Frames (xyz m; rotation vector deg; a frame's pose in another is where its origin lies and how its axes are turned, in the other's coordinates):
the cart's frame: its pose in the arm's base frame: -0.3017 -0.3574 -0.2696 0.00 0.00 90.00
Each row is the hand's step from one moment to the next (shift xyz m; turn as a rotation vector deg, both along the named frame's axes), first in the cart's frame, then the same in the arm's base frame.
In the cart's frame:
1: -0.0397 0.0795 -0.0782 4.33 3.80 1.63
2: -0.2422 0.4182 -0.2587 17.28 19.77 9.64
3: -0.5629 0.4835 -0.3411 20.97 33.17 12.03
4: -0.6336 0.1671 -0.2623 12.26 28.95 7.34
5: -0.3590 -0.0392 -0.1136 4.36 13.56 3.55
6: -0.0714 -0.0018 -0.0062 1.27 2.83 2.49
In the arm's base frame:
1: -0.0795 -0.0397 -0.0782 -3.80 4.33 1.63
2: -0.4182 -0.2422 -0.2587 -19.77 17.28 9.64
3: -0.4835 -0.5629 -0.3411 -33.17 20.97 12.03
4: -0.1671 -0.6336 -0.2623 -28.95 12.26 7.34
5: 0.0392 -0.3590 -0.1136 -13.56 4.36 3.55
6: 0.0018 -0.0714 -0.0062 -2.83 1.27 2.49

